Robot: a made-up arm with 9 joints. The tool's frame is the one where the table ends. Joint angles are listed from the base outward.
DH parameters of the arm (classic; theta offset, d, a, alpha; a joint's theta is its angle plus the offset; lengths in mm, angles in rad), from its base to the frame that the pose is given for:
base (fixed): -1.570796 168 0 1.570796
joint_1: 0 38 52 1.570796
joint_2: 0 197 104 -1.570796
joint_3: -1.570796 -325 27 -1.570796
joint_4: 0 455 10 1.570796
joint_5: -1.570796 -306 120 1.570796
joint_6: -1.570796 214 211 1.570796
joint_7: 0 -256 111 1.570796
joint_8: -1.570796 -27 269 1.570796
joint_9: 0 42 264 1.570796
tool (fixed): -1.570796 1 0 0
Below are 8 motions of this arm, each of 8 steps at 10 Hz.
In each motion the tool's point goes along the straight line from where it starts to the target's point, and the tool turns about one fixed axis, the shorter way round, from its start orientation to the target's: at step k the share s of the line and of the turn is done. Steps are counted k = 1, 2, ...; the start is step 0. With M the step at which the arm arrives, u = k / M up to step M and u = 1 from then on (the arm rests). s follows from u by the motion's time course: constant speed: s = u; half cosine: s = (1 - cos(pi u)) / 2; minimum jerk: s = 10 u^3 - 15 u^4 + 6 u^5.
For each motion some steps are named. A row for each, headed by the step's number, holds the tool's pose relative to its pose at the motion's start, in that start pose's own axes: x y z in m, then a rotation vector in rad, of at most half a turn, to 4 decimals.
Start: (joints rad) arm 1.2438 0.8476 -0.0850 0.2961 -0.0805 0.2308 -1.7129 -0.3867 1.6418
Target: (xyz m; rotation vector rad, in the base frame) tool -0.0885 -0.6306 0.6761 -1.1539 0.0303 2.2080
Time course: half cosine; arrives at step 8
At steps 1, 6, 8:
1: 0.0109 0.0079 -0.0231 -0.0382 -0.0687 0.0103
6: 0.2447 0.1776 -0.5182 -0.8568 -1.5417 0.2300
8: 0.2866 0.2081 -0.6072 -1.0038 -1.8063 0.2695

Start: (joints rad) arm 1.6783 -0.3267 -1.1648 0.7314 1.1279 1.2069 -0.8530 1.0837 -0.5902
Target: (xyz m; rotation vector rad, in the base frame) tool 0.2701 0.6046 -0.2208 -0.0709 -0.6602 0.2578
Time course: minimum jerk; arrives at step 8
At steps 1, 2, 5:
1: -0.0068 -0.0092 0.0181 0.0271 -0.0081 -0.0006
2: -0.0441 -0.0592 0.1165 0.1748 -0.0523 -0.0038
5: -0.3089 -0.4148 0.8160 1.2241 -0.3663 -0.0268

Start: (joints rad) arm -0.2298 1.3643 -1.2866 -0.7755 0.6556 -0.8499 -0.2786 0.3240 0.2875
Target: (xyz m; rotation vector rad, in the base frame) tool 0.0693 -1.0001 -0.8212 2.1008 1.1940 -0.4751
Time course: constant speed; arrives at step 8
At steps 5, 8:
5: 0.2184 -0.5039 0.0451 0.1838 0.6905 0.4034
8: 0.3494 -0.8062 0.0722 0.2940 1.1048 0.6454

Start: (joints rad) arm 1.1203 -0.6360 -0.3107 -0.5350 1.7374 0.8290 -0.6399 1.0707 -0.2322
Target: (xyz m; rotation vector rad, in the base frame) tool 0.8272 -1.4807 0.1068 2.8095 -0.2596 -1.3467
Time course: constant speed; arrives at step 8
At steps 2, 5, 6, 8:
2: 0.0749 -0.0052 -0.1271 -0.0342 -0.0930 0.0464
5: 0.1872 -0.0130 -0.3176 -0.0855 -0.2326 0.1159
6: 0.2246 -0.0156 -0.3812 -0.1026 -0.2791 0.1391
8: 0.2995 -0.0209 -0.5082 -0.1367 -0.3721 0.1854

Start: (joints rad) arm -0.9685 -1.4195 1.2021 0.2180 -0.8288 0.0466 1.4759 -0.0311 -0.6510
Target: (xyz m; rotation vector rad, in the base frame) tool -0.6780 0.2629 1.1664 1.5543 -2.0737 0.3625
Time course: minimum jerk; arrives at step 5
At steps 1, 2, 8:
1: 0.0104 -0.0185 -0.0214 -0.0560 -0.0032 -0.0121
2: 0.0572 -0.1014 -0.1175 -0.3068 -0.0174 -0.0661
8: 0.1803 -0.3195 -0.3702 -0.9666 -0.0548 -0.2081

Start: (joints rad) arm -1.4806 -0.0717 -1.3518 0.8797 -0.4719 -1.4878 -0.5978 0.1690 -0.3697
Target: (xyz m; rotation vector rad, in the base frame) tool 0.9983 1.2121 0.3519 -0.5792 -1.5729 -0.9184
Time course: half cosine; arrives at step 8
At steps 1, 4, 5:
1: 0.0399 -0.0394 -0.0019 0.0044 0.0129 -0.0472
4: 0.5235 -0.5181 -0.0251 0.0576 0.1696 -0.6199
5: 0.7239 -0.7163 -0.0346 0.0796 0.2345 -0.8572

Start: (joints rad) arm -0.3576 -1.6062 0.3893 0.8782 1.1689 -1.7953 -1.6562 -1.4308 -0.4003
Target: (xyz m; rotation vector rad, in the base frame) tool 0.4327 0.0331 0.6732 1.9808 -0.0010 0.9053
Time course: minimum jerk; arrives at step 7
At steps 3, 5, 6, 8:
3: -0.0240 -0.1705 0.1475 0.0681 -0.1915 -0.3165
5: -0.0558 -0.3963 0.3428 0.1583 -0.4452 -0.7358
6: -0.0637 -0.4526 0.3915 0.1808 -0.5084 -0.8402
8: -0.0653 -0.4634 0.4008 0.1851 -0.5205 -0.8602

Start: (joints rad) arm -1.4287 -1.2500 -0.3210 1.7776 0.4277 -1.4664 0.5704 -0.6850 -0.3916
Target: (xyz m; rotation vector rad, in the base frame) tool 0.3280 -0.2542 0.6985 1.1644 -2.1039 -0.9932
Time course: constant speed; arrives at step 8
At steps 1, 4, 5, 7, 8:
1: -0.0865 0.0040 -0.0049 0.0374 -0.0104 0.1635
4: -0.3459 0.0159 -0.0196 0.1497 -0.0416 0.6541
5: -0.4324 0.0199 -0.0244 0.1871 -0.0520 0.8177
7: -0.6054 0.0279 -0.0342 0.2620 -0.0728 1.1447
8: -0.6919 0.0318 -0.0391 0.2994 -0.0832 1.3083

